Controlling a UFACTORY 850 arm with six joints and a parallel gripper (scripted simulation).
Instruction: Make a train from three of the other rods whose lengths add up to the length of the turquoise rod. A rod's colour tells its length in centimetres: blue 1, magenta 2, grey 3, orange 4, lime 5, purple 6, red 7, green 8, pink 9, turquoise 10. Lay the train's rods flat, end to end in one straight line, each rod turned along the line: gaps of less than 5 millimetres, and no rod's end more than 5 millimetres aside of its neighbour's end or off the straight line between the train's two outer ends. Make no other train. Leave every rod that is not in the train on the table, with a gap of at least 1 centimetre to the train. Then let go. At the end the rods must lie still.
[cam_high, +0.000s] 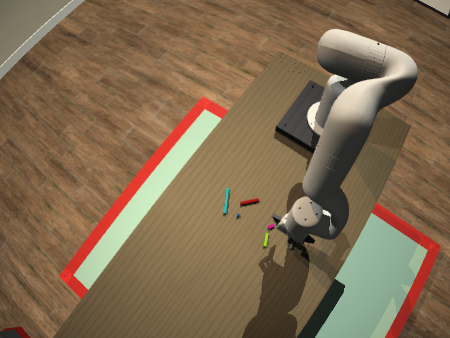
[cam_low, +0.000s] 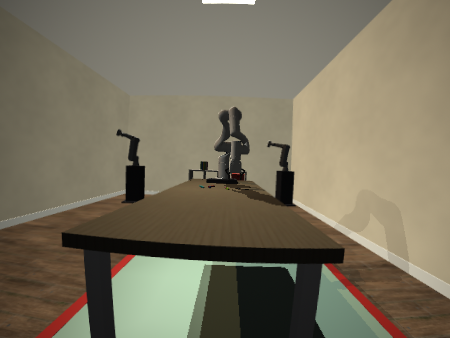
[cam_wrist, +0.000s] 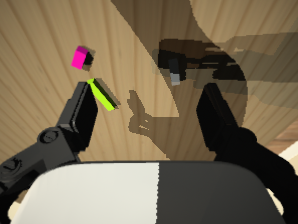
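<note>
My hand is 10 mm short of the blue rod, 200 mm to the left of it and 70 mm above it. From my hand the other things lie so: grey rod: 30 mm ahead, 30 mm to the left, 70 mm below; lime rod: 50 mm ahead, 70 mm to the right, 70 mm below; magenta rod: 70 mm to the right, 70 mm below.
</note>
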